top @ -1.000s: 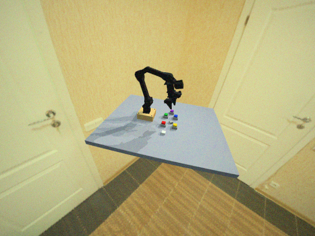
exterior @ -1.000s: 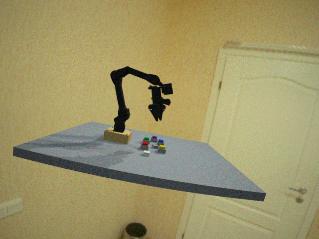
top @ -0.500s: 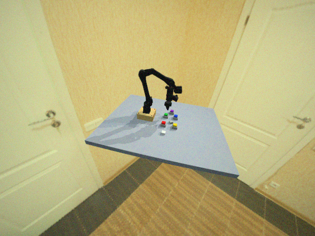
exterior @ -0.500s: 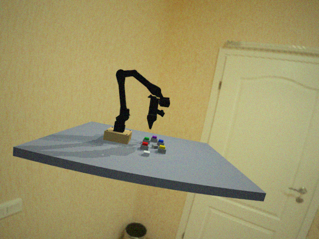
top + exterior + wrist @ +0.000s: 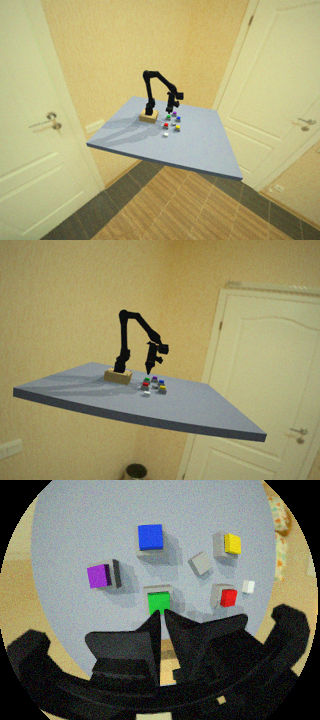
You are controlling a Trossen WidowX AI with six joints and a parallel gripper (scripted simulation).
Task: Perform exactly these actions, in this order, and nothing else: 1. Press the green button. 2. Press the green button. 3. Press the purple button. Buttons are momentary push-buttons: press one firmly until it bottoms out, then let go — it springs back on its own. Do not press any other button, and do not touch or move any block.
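Right now my gripper tip is 30 mm above the green button. Also, from my gripper tip: purple button (60 mm ahead, 90 mm to the left, 30 mm below); then blue button (100 mm ahead, 30 mm below); then grey block (60 mm ahead, 90 mm to the right, 50 mm below).
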